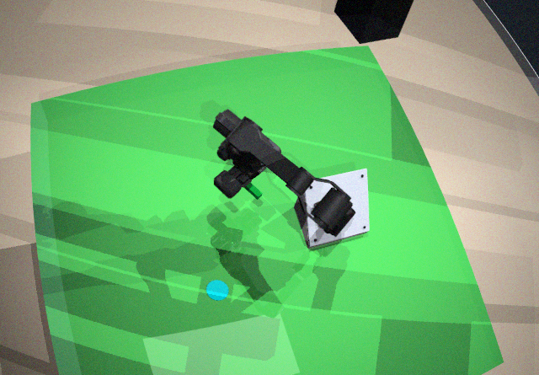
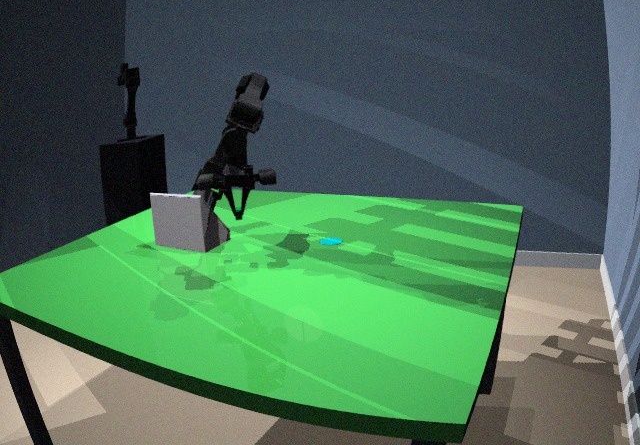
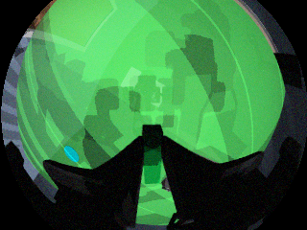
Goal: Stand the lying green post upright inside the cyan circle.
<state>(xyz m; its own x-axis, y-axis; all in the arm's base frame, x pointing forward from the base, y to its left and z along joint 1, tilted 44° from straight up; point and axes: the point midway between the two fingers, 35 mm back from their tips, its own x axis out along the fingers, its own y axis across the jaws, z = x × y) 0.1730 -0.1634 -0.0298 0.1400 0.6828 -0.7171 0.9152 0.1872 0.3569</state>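
The cyan circle lies 220 mm to the left of my gripper tip, 170 mm ahead of it and 120 mm below it. From my gripper tip the other things lie so: green post 20 mm to the left, 10 mm behind.
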